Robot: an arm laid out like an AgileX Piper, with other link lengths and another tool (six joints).
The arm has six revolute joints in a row. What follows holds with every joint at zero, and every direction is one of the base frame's.
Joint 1 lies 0.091 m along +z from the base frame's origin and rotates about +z.
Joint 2 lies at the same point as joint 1 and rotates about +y.
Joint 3 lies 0.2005 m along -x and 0.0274 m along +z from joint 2 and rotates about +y.
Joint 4 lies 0.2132 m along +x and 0.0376 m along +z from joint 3 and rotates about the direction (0.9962, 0, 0.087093).
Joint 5 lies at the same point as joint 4 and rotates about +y.
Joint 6 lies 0.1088 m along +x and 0.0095 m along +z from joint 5 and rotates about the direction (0.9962, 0, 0.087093).
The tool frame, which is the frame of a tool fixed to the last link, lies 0.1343 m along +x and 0.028 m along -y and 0.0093 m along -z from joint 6; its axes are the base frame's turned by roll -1.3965, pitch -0.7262 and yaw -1.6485 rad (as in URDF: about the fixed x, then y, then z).
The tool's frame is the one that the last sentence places.
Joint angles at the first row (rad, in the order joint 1, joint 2, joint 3, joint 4, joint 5, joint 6):
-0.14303 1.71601 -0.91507 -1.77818 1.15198 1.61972
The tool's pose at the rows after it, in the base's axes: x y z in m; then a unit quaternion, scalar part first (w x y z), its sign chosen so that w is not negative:
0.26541 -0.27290 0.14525 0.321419 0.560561 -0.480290 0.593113
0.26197 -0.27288 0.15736 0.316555 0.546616 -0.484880 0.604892
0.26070 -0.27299 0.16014 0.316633 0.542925 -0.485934 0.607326
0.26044 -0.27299 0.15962 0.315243 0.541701 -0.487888 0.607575
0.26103 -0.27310 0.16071 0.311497 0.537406 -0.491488 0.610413
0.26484 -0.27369 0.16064 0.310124 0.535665 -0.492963 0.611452
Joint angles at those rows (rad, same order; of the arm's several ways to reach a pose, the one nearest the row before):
-0.14434 1.66538 -0.91506 -1.77818 1.15262 1.61973
-0.14434 1.62840 -0.91506 -1.77817 1.15926 1.61971
-0.14435 1.62111 -0.91505 -1.77819 1.16339 1.61973
-0.14435 1.62113 -0.91508 -1.77623 1.16339 1.62405
-0.14435 1.62111 -0.92175 -1.77422 1.16339 1.63178
-0.14437 1.63907 -0.94346 -1.77276 1.16337 1.63349

